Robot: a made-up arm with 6 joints.
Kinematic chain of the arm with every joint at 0, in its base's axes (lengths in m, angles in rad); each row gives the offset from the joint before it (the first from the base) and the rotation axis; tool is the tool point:
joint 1: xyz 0 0 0.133 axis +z
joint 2: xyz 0 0.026 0 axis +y
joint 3: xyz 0 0 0.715 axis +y
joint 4: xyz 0 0 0.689 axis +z
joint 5: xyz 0 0 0 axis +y
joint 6: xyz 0 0 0.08 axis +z
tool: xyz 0 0 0
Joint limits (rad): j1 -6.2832..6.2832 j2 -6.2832..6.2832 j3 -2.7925..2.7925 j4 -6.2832..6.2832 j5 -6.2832..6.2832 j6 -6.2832..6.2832
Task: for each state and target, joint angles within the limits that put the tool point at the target. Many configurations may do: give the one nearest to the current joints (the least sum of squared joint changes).
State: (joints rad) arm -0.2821 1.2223 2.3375 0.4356 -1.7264 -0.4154
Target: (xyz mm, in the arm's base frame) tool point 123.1 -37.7 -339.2
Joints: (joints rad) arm -0.2474 1.7155 2.5357 0.4184 -1.6493 -0.4154
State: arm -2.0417 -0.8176 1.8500 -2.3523 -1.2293 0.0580
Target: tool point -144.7 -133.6 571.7
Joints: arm -2.7226 -0.8383 2.3729 -2.6246 -1.2232 0.0580
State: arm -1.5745 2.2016 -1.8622 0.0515 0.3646 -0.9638
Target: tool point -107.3 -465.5 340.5
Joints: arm -1.8537 2.4644 -2.4599 0.0361 0.3246 -0.9638
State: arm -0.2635 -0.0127 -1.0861 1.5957 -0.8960 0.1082
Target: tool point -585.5 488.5 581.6
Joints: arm -0.7439 -0.1005 -1.8308 1.5306 -0.9076 0.1082
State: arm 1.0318 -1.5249 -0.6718 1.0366 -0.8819 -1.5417
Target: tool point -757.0 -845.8 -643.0
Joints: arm 0.8191 -1.8225 -0.6414 1.0317 -0.8275 -1.5417
